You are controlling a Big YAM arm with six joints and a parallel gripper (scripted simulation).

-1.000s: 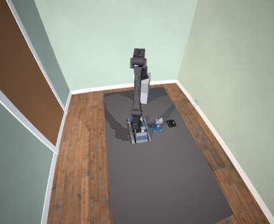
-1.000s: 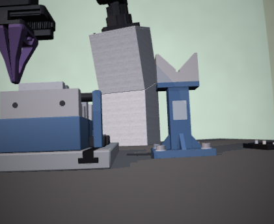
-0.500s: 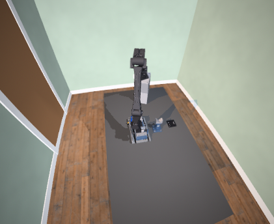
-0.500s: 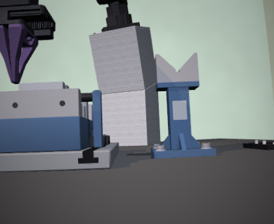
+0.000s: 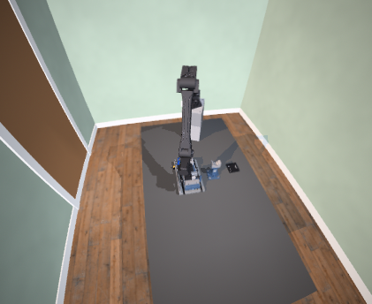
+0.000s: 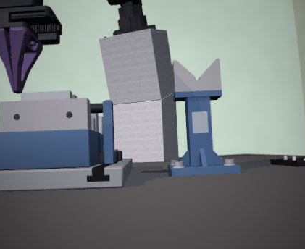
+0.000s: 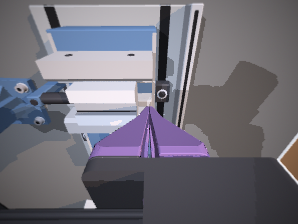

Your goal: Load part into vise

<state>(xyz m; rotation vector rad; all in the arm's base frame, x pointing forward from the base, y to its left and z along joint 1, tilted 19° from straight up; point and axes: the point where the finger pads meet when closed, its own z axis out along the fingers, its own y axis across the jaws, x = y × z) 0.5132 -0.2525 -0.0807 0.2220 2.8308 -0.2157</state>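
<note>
Now: the part 1 cm ahead of my hand, 4 cm to the left of it and 2 cm below it. The rest, counted from my hand: dark work stop rod: 2 cm ahead, 9 cm to the left, 3 cm below; moving jaw: 2 cm behind, 5 cm to the left, 4 cm below; fixed jaw: 4 cm ahead, 4 cm to the left, 4 cm below.
</note>
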